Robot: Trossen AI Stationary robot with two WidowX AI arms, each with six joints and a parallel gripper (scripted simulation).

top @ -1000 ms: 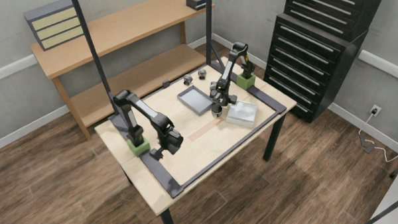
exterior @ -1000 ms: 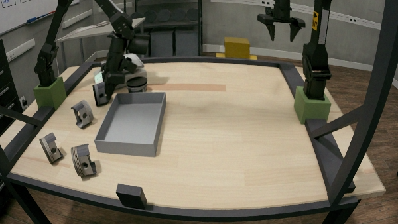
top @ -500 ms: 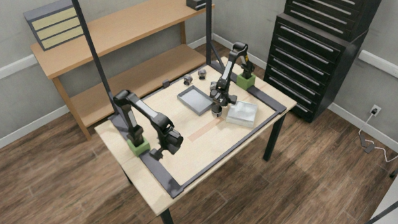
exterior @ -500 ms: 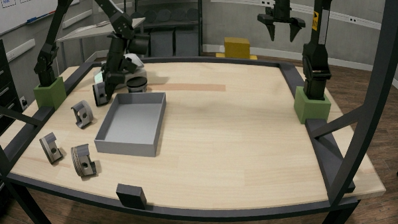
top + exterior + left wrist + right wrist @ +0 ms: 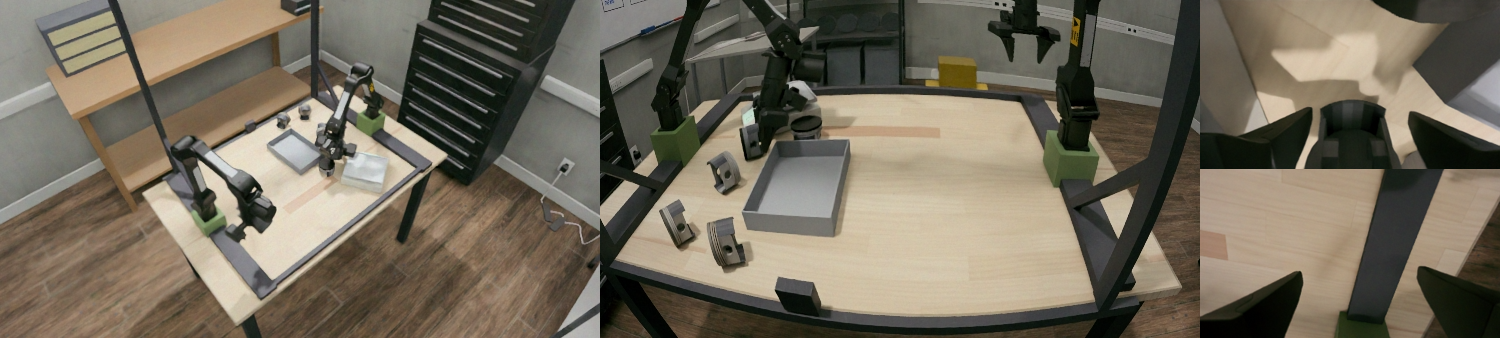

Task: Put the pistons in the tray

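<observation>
My left hand is 17 cm short of the grey pan and 2 cm to the right of it. Round my left hand: white scale 17 cm ahead, 3 cm to the left, 1 cm below; then steel parts tray 14 cm behind, 13 cm to the right, 4 cm below.
</observation>
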